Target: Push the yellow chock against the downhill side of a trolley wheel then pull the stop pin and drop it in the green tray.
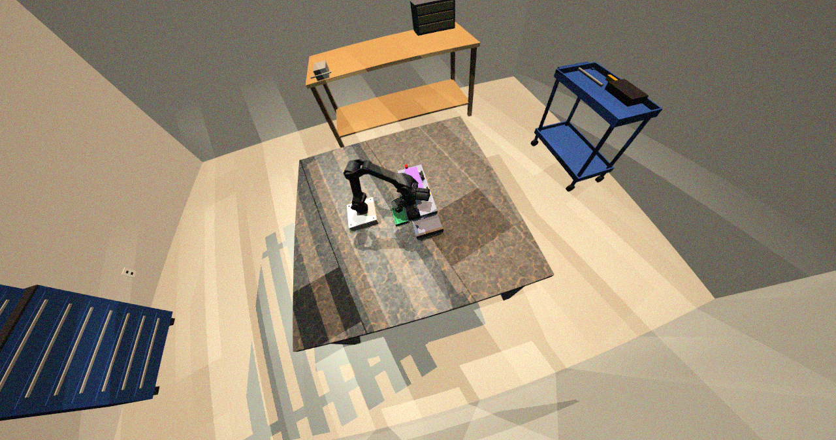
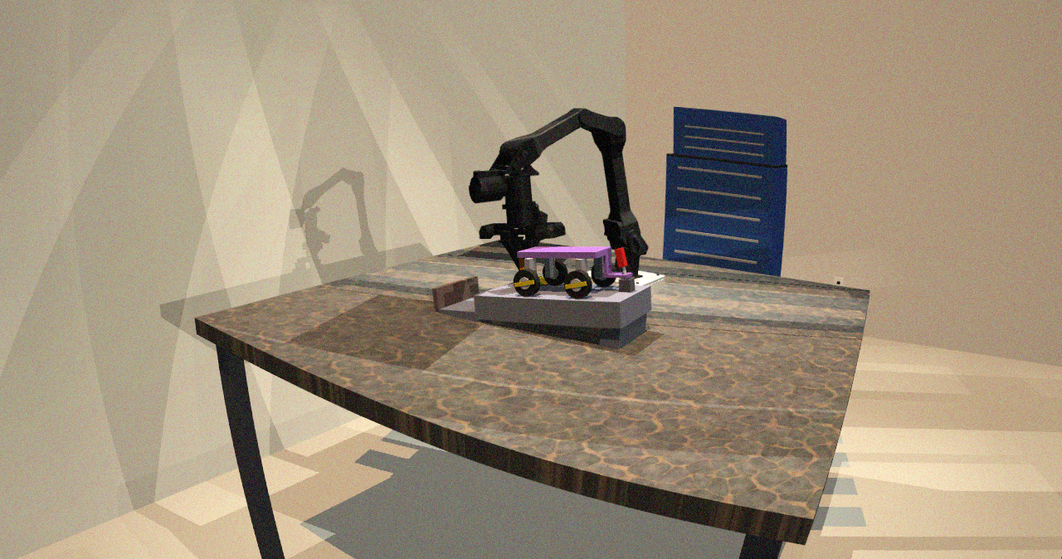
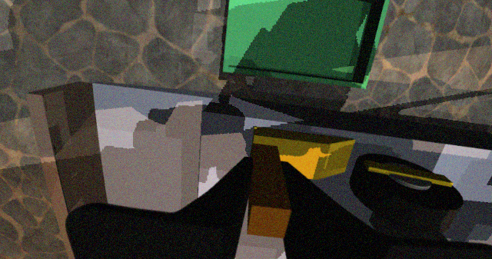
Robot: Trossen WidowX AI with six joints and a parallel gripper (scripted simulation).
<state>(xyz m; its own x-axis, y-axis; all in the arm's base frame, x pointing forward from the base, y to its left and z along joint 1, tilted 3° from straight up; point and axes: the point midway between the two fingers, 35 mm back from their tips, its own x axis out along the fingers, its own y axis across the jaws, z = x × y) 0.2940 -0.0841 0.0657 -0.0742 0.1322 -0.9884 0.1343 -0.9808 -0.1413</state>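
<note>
The yellow chock lies 2 cm to the left of my gripper tip and 1 cm below it. Also, from my gripper tip: grey ramp 4 cm ahead, 14 cm to the left, 4 cm below; green tray 8 cm behind, 2 cm to the left, 10 cm below; trolley 4 cm ahead, 14 cm to the left, 3 cm above.
</note>
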